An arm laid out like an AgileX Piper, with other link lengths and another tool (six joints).
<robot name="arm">
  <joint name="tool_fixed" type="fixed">
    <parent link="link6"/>
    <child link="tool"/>
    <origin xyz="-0.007 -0.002 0.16" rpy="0.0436 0 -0.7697"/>
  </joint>
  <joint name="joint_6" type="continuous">
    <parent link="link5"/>
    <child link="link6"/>
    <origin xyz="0 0.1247 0" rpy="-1.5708 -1.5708 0"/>
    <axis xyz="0 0 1"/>
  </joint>
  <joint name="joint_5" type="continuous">
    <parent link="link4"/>
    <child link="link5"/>
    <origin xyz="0 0 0" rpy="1.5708 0 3.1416"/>
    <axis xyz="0 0 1"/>
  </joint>
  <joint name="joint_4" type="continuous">
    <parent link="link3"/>
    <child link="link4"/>
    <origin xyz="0.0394 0.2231 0" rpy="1.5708 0 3.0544"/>
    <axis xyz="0 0 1"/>
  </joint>
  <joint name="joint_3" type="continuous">
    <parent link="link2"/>
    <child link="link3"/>
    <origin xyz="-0.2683 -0.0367 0" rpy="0 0 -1.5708"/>
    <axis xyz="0 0 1"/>
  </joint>
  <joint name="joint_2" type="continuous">
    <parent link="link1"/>
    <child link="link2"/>
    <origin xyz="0 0 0" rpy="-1.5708 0 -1.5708"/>
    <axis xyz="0 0 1"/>
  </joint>
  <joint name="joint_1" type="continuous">
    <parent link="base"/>
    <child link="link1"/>
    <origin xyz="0 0 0.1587" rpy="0 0 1.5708"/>
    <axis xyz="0 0 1"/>
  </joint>
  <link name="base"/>
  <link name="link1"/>
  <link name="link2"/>
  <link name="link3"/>
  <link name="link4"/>
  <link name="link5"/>
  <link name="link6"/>
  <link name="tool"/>
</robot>
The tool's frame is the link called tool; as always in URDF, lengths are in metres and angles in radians. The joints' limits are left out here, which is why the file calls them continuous.
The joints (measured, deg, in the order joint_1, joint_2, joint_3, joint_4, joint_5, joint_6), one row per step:
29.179 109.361 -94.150 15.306 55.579 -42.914
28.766 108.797 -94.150 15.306 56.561 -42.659
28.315 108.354 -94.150 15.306 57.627 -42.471
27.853 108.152 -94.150 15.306 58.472 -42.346
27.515 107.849 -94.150 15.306 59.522 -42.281
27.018 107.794 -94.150 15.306 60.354 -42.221
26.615 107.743 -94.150 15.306 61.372 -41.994
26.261 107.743 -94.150 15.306 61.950 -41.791
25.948 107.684 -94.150 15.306 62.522 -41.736
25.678 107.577 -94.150 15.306 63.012 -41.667
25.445 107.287 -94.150 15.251 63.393 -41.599
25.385 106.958 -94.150 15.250 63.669 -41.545
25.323 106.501 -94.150 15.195 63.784 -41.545
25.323 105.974 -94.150 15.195 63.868 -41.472
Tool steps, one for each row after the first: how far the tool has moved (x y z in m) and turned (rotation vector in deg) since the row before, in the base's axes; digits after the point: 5 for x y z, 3 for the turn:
-0.00199 -0.00414 0.00265 -0.082 0.457 -0.383
-0.00229 -0.00453 0.00151 -0.192 0.609 -0.340
-0.00144 -0.00430 0.00002 -0.227 0.605 -0.353
-0.00291 -0.00375 0.00048 -0.277 0.673 -0.122
-0.00139 -0.00449 -0.00105 -0.300 0.702 -0.334
-0.00271 -0.00416 -0.00135 -0.336 0.932 -0.343
-0.00104 -0.00317 -0.00096 -0.187 0.583 -0.388
-0.00118 -0.00286 -0.00047 -0.186 0.472 -0.214
-0.00099 -0.00244 0.00005 -0.129 0.362 -0.205
-0.00050 -0.00221 0.00156 -0.057 0.077 -0.188
-0.00084 -0.00073 0.00206 0.045 -0.034 -0.037
0.00002 -0.00070 0.00322 0.103 -0.334 -0.025
-0.00020 -0.00004 0.00385 0.208 -0.376 -0.045

